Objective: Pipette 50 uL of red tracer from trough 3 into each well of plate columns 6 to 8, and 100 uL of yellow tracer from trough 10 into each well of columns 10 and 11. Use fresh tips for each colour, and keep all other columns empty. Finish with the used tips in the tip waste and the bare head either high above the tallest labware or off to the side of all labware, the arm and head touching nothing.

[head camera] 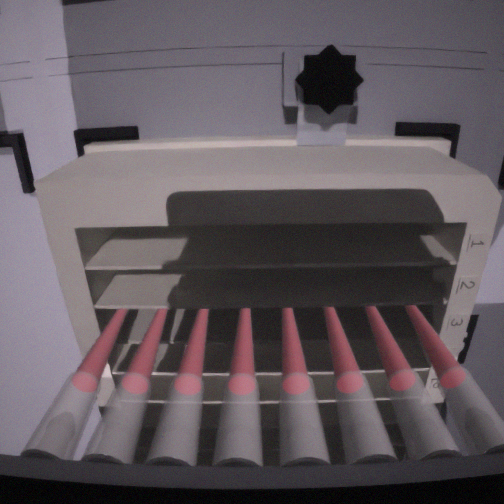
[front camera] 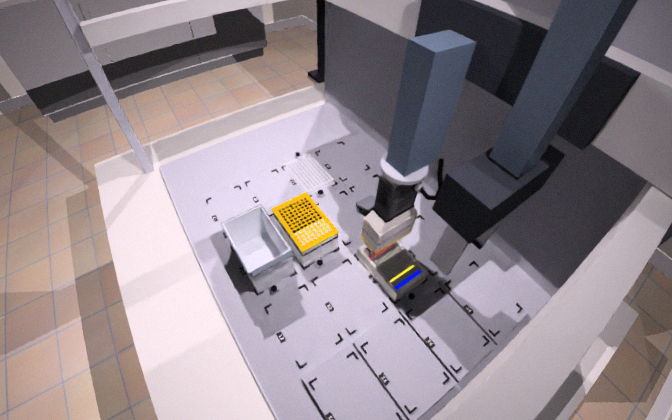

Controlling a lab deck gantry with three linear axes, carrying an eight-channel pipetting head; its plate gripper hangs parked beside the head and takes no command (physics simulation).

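The pipetting head (front camera: 389, 230) is low over the trough block (front camera: 396, 294) (head camera: 125, 200). In the head view eight tips (head camera: 242, 350) reach down at the trough marked 3; their lower parts hold red liquid, and their ends are hidden at the divider beside trough 2. Yellow tracer (front camera: 401, 274) shows in the front view. The well plate (front camera: 311, 173) stands at the back; its wells show no colour. The yellow tip rack (front camera: 306, 222) has tips in its front columns. The tip waste (front camera: 256, 240) is the open grey bin. My plate gripper (front camera: 462, 250) hangs parked, its paddles partly hidden, holding no plate.
Blue liquid (front camera: 408, 280) lies in a trough beside the yellow one. The dark gripper block (front camera: 475, 195) hangs right of the head. A black star-shaped knob (head camera: 329, 79) is beyond the trough block. The deck's pale front rail (front camera: 135, 290) runs along the left.
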